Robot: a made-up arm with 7 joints.
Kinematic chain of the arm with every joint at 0, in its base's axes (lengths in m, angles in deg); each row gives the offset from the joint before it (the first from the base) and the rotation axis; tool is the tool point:
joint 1: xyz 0 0.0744 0 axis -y
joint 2: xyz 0 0.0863 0 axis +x
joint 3: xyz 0 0 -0.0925 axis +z
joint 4: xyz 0 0 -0.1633 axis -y
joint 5: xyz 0 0 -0.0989 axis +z
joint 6: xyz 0 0 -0.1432 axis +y
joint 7: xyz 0 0 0 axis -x
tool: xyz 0 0 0
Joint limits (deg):
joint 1: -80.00..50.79
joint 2: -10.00..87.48
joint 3: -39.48..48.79
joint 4: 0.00..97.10
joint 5: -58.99..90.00
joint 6: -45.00..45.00
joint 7: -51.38..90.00
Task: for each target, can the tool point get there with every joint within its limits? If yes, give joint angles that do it. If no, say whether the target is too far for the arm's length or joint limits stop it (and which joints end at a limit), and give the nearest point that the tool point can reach.
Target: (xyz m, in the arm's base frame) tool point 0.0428 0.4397 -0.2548
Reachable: yes | joints -55.62 77.43 -10.92 80.46 25.78 -25.28 65.66
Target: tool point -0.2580 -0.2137 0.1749
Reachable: no: joint limits stop it (at a limit: joint 1, joint 2, joint 3) | nearest point -0.3345 -0.0320 -0.2145 | short by 0.436 m
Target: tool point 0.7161 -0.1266 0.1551
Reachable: no: too far | nearest point 0.3877 0.0265 -0.0431 | short by 0.413 m
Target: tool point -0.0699 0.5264 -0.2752
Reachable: yes | joints -48.82 52.28 13.55 43.20 -16.22 -28.81 33.81
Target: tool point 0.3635 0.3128 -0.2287
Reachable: yes | joints 36.94 8.34 31.07 47.60 -47.61 -18.49 1.52
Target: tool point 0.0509 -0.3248 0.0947
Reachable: no: joint limits stop it (at a limit: joint 1, joint 2, joint 3, joint 4) | nearest point 0.2690 -0.0290 0.0198 | short by 0.375 m
